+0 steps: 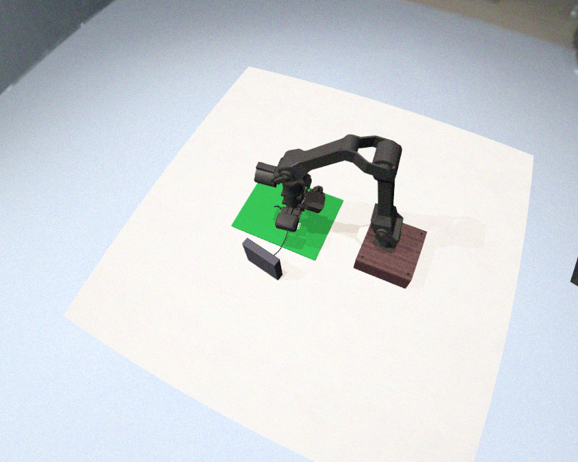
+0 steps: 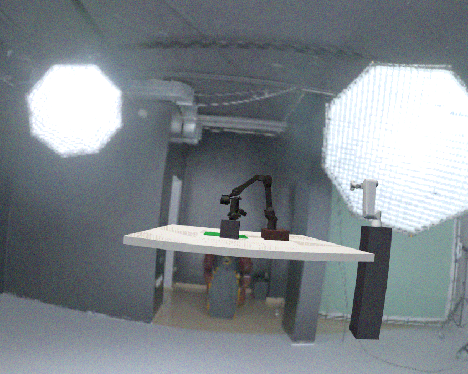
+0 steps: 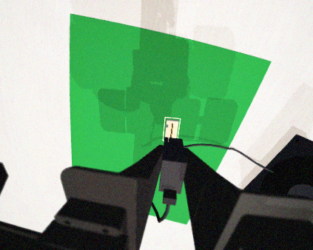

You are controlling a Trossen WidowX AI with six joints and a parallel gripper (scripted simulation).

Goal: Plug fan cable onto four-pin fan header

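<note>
The cream four-pin header lies 70 mm below my gripper tip. The rest, counted from my gripper tip: grey plug 10 mm ahead, 10 mm above; fan 160 mm to the left, 10 mm below, 10 mm behind; green board 80 mm below, 50 mm ahead, 20 mm to the right.
</note>
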